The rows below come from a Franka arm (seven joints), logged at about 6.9 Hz.
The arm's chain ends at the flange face. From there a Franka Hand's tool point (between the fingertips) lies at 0.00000 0.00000 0.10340 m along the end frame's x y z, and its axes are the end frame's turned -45 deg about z.
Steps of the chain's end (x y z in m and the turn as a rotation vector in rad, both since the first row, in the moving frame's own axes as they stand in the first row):
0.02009 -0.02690 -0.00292 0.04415 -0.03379 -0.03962
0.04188 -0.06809 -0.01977 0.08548 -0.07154 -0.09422
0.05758 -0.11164 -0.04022 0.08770 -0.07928 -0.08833
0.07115 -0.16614 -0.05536 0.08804 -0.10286 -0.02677
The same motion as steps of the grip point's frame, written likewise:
0.03387 -0.01052 -0.00308 0.05511 0.00733 -0.03962
0.07824 -0.03002 -0.02041 0.11103 0.00986 -0.09422
0.11973 -0.05042 -0.04094 0.11807 0.00595 -0.08833
0.16652 -0.08107 -0.05631 0.13499 -0.01048 -0.02677

